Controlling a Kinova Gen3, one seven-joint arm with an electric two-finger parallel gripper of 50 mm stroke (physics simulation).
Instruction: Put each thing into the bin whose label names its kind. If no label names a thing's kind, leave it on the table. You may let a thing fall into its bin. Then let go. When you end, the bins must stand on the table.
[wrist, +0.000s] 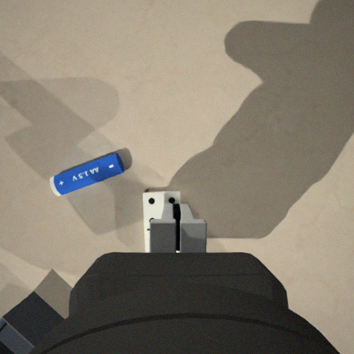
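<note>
A white domino with black pips (155, 207) lies on the table at the lower middle of the wrist view. Its right side and near end are hidden by the fingers and the gripper body. My gripper (175, 219) is shut, its fingertips together over the right part of the domino, with no thing seen between them. A blue AA battery with a white end (87, 174) lies on the table to the left of the domino, apart from it. Part of a dark bin (36, 312) shows at the lower left corner; its label does not show.
The bin's visible corner is close to the left of the gripper body. Broad shadows fall across the tabletop (165, 65) at the right and the left.
</note>
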